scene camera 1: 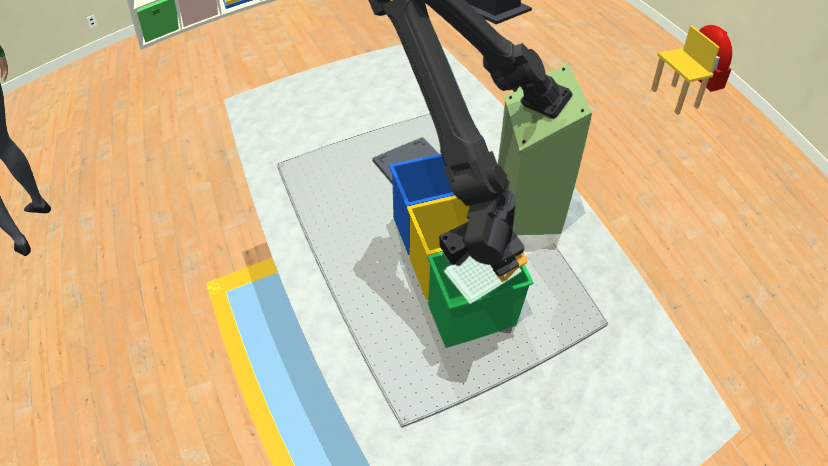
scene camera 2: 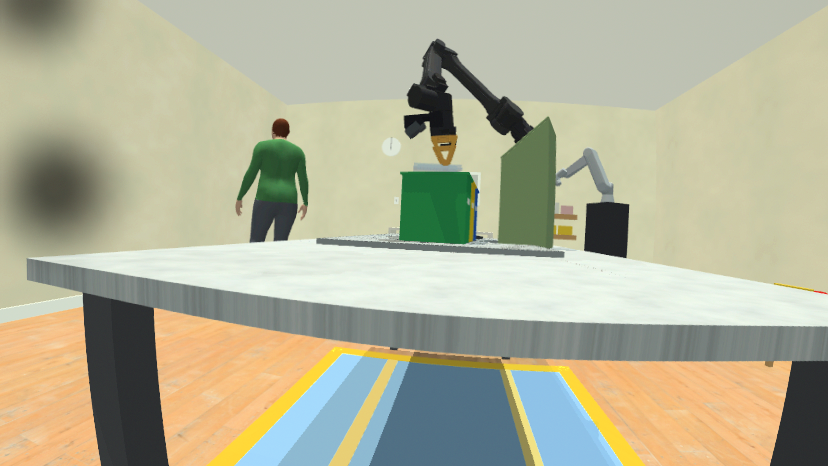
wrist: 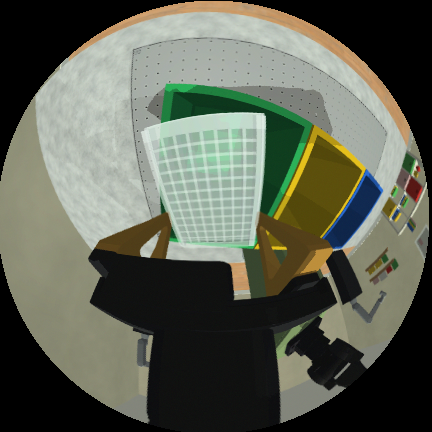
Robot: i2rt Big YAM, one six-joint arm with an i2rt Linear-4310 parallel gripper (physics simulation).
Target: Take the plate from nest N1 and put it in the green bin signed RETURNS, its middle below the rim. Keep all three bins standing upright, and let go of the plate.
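Frame: origin at the arm's base, x ahead, y right, z down, level; centimetres.
Where they show: gripper, fingertip midpoint: (scene camera 2: 445,168) (wrist: 213,216); arm's base, origin of the base link: (scene camera 1: 548,99) (scene camera 2: 532,143) (wrist: 301,335).
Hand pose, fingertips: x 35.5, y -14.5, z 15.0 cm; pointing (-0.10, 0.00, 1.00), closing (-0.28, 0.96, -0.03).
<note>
Things, the pixels of their top centre, and the offset from my fingertips. "pt": a spot on its surface instead.
- green bin, middle of its top: (wrist: 225,188) (scene camera 1: 481,269) (scene camera 2: 438,176) dx +1.4, dy +1.7, dz +2.0 cm
- yellow bin, middle of its top: (wrist: 317,208) (scene camera 1: 458,219) dx -4.5, dy +13.6, dz +2.0 cm
- blue bin, middle of its top: (scene camera 1: 436,175) (wrist: 353,218) dx -10.3, dy +25.5, dz +2.0 cm
- dark grey pad, surface spot: (scene camera 1: 405,153) pt dx -22.5, dy +48.4, dz +18.8 cm
The clear, gridded plate (scene camera 1: 476,280) (scene camera 2: 425,167) (wrist: 215,170) is roughly level over the mouth of the green bin (scene camera 1: 480,321) (scene camera 2: 431,205) (wrist: 295,155). In scene camera 2 it shows just above the rim. In the wrist view its far left corner overlaps the bin's left rim. My gripper (scene camera 2: 444,163) (wrist: 213,216) is shut on the plate, its orange fingers at two opposite sides near one end. The green bin stands upright. No RETURNS sign or N1 label is readable.
The yellow bin (scene camera 1: 431,222) (wrist: 322,182) stands upright beside the green one, with the blue bin (scene camera 1: 420,179) (wrist: 355,210) beyond it. A dark grey pad (scene camera 1: 405,153) lies behind the blue bin. The green pedestal (scene camera 1: 544,179) (scene camera 2: 527,193) carries the arm.
</note>
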